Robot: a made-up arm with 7 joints. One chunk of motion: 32 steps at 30 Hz.
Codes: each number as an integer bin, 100 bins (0 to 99) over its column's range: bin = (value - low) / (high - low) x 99, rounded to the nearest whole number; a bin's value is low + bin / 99 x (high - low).
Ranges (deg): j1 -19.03..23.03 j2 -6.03..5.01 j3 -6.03..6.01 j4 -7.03..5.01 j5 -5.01..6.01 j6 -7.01..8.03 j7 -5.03..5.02
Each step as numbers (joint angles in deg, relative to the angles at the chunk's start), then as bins.
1 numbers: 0.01 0.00 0.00 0.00 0.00 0.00 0.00
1 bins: 45 54 50 58 45 46 50
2 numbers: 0.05 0.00 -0.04 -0.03 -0.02 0.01 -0.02
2 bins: 45 54 49 58 45 46 49
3 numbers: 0.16 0.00 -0.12 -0.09 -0.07 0.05 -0.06
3 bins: 45 54 49 57 44 46 49
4 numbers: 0.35 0.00 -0.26 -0.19 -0.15 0.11 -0.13
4 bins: 46 54 47 56 44 47 48
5 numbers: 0.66 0.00 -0.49 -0.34 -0.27 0.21 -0.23
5 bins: 46 54 46 55 43 48 47
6 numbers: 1.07 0.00 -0.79 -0.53 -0.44 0.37 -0.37
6 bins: 47 54 43 53 41 49 46
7 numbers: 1.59 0.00 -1.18 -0.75 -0.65 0.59 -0.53
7 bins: 49 54 40 52 39 50 44
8 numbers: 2.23 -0.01 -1.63 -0.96 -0.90 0.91 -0.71
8 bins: 50 54 36 50 37 52 43
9 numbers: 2.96 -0.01 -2.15 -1.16 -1.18 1.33 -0.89
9 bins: 52 54 32 48 34 55 41
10 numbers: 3.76 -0.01 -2.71 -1.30 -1.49 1.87 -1.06
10 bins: 54 54 27 47 32 58 39
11 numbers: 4.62 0.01 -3.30 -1.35 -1.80 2.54 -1.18
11 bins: 56 54 22 47 29 63 38
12 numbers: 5.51 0.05 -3.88 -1.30 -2.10 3.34 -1.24
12 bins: 58 55 18 47 26 68 37
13 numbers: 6.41 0.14 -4.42 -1.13 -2.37 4.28 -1.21
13 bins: 60 55 13 49 24 74 38
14 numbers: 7.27 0.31 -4.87 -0.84 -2.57 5.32 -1.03
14 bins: 62 57 10 51 22 81 39
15 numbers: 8.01 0.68 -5.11 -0.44 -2.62 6.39 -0.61
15 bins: 64 60 8 54 21 88 44
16 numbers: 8.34 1.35 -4.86 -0.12 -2.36 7.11 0.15
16 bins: 64 66 10 57 24 93 51
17 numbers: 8.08 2.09 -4.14 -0.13 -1.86 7.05 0.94
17 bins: 64 73 16 57 28 93 59
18 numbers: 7.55 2.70 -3.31 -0.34 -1.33 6.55 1.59
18 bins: 63 78 22 55 33 89 65
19 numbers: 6.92 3.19 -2.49 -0.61 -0.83 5.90 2.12
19 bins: 61 83 29 53 38 85 70
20 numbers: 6.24 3.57 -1.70 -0.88 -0.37 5.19 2.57
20 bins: 59 86 36 51 42 80 75
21 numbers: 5.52 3.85 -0.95 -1.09 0.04 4.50 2.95
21 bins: 58 89 42 49 45 76 79
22 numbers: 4.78 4.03 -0.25 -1.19 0.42 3.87 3.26
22 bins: 56 90 48 48 49 72 82
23 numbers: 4.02 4.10 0.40 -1.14 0.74 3.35 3.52
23 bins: 54 91 53 48 52 68 84
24 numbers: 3.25 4.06 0.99 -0.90 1.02 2.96 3.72
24 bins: 52 90 58 50 54 66 86
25 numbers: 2.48 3.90 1.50 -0.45 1.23 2.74 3.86
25 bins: 51 89 62 54 56 64 88
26 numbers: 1.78 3.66 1.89 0.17 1.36 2.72 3.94
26 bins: 49 87 65 59 57 64 88
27 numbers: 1.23 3.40 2.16 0.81 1.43 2.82 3.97
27 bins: 48 85 67 64 58 65 89
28 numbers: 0.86 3.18 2.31 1.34 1.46 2.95 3.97
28 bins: 47 83 69 69 58 66 89
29 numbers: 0.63 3.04 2.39 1.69 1.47 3.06 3.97
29 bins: 46 81 69 72 58 66 89
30 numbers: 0.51 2.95 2.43 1.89 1.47 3.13 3.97
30 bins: 46 81 70 73 58 67 89
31 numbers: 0.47 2.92 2.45 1.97 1.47 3.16 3.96
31 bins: 46 80 70 74 58 67 89
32 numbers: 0.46 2.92 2.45 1.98 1.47 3.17 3.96
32 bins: 46 80 70 74 58 67 89
